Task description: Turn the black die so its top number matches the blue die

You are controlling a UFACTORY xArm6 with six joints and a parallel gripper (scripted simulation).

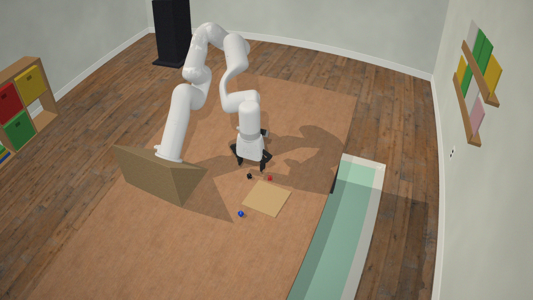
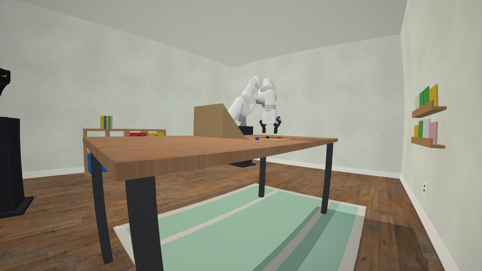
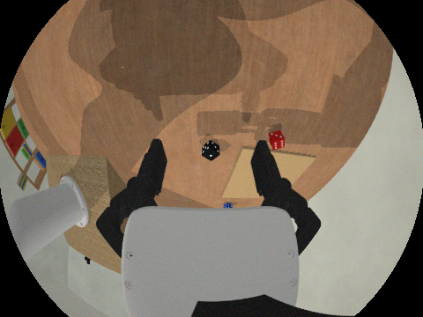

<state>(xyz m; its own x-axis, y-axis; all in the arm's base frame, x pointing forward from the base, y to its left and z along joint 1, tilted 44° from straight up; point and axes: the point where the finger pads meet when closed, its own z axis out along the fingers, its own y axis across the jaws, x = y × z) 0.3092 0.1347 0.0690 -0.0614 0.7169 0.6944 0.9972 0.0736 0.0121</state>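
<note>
Now: the black die 3 cm to the right of my hand and 4 cm below it. From my hand the other things lie so: blue die (6 cm ahead, 21 cm to the right, 4 cm below); then tan mat (11 cm ahead, 10 cm to the right, 4 cm below); then red die (8 cm ahead, 4 cm below).
</note>
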